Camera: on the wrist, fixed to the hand. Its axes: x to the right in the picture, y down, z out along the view.
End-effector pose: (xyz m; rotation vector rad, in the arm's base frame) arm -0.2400 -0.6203 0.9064 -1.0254 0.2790 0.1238
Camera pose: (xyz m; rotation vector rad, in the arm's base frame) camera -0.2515 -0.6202 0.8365 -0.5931 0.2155 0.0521
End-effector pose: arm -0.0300 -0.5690 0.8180 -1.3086 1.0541 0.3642
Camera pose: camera -0.0855 -0.5872 0.7779 -0.9215 0.9854 0.1297
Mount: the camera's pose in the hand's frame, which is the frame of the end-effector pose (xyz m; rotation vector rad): 0.0090 0.0604 -0.0359 0.4361 -0.0615 -0.0424
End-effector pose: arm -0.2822 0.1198 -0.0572 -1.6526 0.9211 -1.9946
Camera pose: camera -0.3256 0.0796 -0.0961 -1.4815 0.3913 -1.9821
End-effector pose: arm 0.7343 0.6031 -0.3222 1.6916 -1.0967 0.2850
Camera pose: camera 0.7038 0.6273 -0.2630 2.1176 -1.0959 0.4739
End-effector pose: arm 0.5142 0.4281 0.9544 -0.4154 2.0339 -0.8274
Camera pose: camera 0.4805 0.4810 0.9214 -0.2332 1.7295 -1.2332
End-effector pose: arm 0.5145 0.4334 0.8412 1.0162 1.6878 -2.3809
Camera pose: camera 0.5487 0.4428 0.7799 -0.8894 -1.1366 2.6873
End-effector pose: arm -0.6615 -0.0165 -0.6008 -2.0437 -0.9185 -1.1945
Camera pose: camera -0.6275 -0.0770 -0.5865 -1.7225 -1.1433 -0.8620
